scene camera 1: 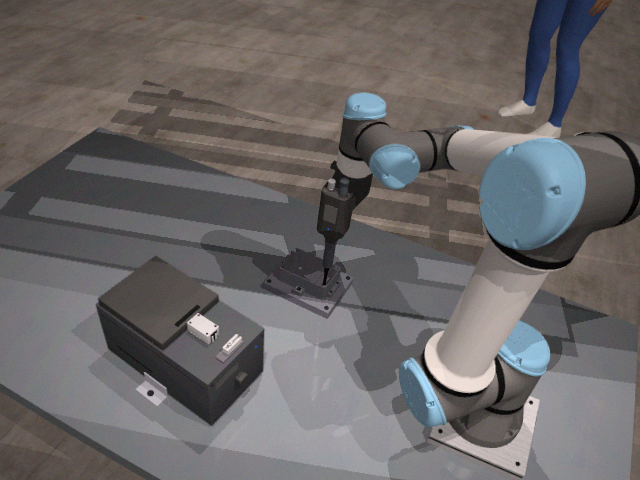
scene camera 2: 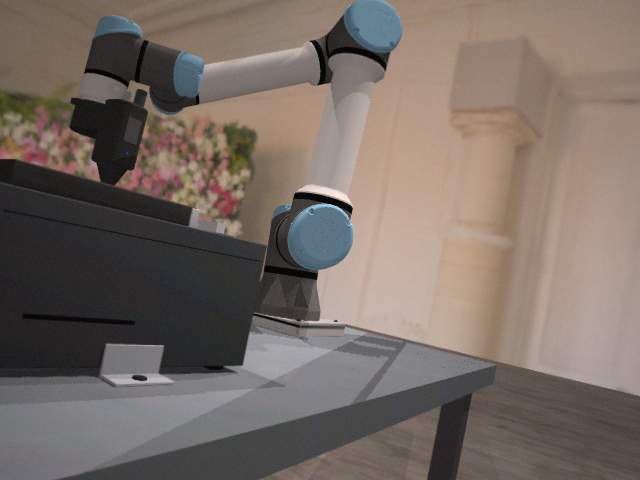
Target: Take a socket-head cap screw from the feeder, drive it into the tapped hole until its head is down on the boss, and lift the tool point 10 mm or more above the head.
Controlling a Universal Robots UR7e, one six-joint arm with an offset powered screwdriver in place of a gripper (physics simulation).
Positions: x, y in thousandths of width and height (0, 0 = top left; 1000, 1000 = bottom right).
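Note:
A lid (scene camera 1: 235, 626) is visible.

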